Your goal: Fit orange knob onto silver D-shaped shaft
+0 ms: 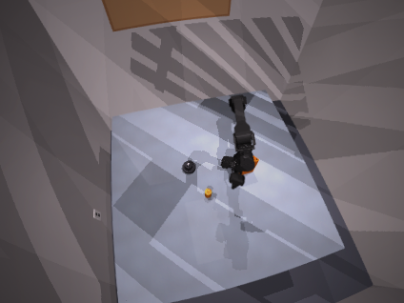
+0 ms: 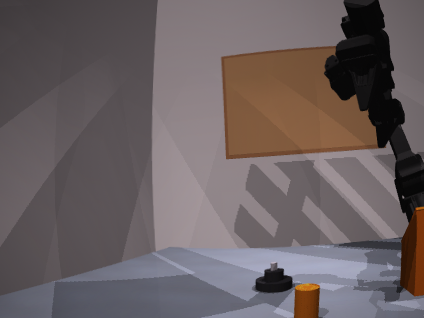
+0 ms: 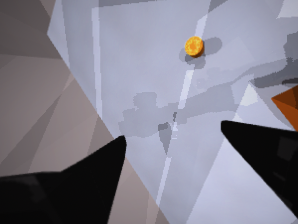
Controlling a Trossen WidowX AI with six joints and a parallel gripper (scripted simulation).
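My gripper tip is now 25 cm above the orange knob, 9 cm short of it and 7 cm to the left of it. Round my gripper tip: pedestal: 28 cm to the right, 26 cm below, 14 cm ahead.
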